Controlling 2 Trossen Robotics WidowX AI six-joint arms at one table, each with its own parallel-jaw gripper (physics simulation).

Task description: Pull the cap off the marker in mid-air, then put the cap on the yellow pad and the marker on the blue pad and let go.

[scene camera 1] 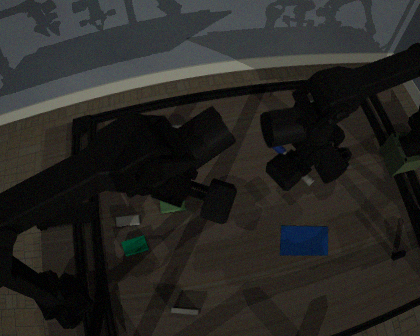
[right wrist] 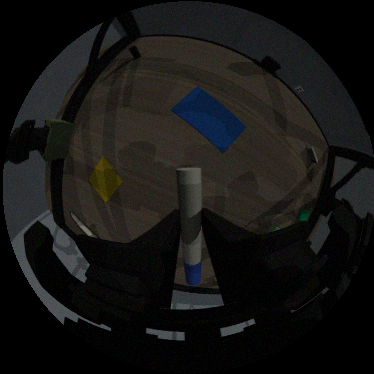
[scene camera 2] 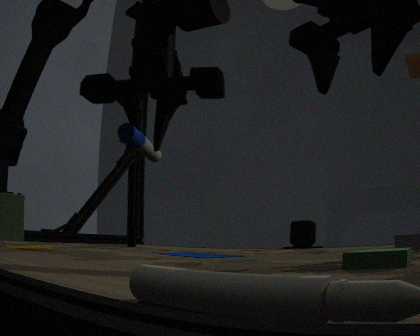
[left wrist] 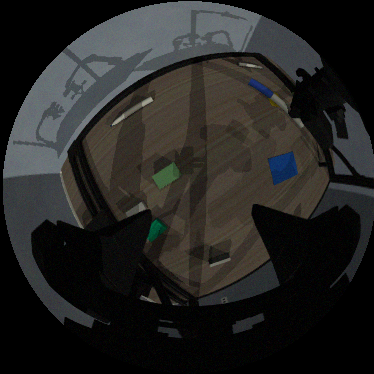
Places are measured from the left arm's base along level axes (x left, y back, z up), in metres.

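Pixels of known places: left gripper, fingertip midpoint: (scene camera 1: pixel 184 197) (scene camera 2: pixel 348 84) (left wrist: pixel 202 212); right gripper, fingertip midpoint: (scene camera 1: pixel 300 171) (right wrist: pixel 190 213) (scene camera 2: pixel 148 150) (left wrist: pixel 290 112); left arm's base at its link origin: (scene camera 1: pixel 63 300) (right wrist: pixel 331 202) (left wrist: pixel 134 286); right arm's base at its link origin: (scene camera 1: pixel 409 146) (right wrist: pixel 43 137).
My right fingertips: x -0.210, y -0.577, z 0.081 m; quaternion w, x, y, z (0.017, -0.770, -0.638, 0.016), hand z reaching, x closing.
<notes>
Ahead of a thing's pixels: the offset from my right fingertips to its top centre.
The marker has a white body @(dx +0.031, dy -0.006, dz +0.010 m) (scene camera 2: pixel 151 150) (left wrist: pixel 280 103) (right wrist: pixel 190 190) and a blue cap @(dx +0.077, dy -0.015, dz +0.011 m) (scene camera 1: pixel 279 149) (scene camera 2: pixel 131 135) (left wrist: pixel 260 88) (right wrist: pixel 193 273), still joined. My right gripper (scene camera 2: pixel 145 140) (right wrist: pixel 190 213) is shut on the white body and holds the marker tilted in mid-air, cap end higher in scene camera 2. My left gripper (scene camera 2: pixel 351 83) (left wrist: pixel 202 212) is open and empty, well apart from the marker. The blue pad @(dx -0.110, dy +0.069, dz -0.134 m) (scene camera 1: pixel 304 240) (scene camera 2: pixel 200 255) (left wrist: pixel 283 168) (right wrist: pixel 210 120) lies bare. The yellow pad @(dx -0.046, dy -0.178, dz -0.134 m) (scene camera 2: pixel 30 247) (right wrist: pixel 105 180) is bare too; in scene camera 1 it is hidden.
A light green block @(dx +0.199, dy +0.206, dz -0.120 m) (scene camera 1: pixel 172 206) (left wrist: pixel 166 175), a teal block @(dx +0.193, dy +0.348, dz -0.120 m) (scene camera 1: pixel 135 245) (left wrist: pixel 156 230) and grey blocks @(dx +0.253, dy +0.315, dz -0.123 m) (scene camera 1: pixel 128 220) @(dx -0.002, dy +0.385, dz -0.113 m) (scene camera 1: pixel 185 311) are on the table. A white pen @(dx +0.366, dy +0.067, dz -0.116 m) (scene camera 2: pixel 225 295) (left wrist: pixel 132 111) and another @(dx +0.058, dy -0.330, dz -0.115 m) (left wrist: pixel 250 65) (right wrist: pixel 82 226) lie near its edges.
</notes>
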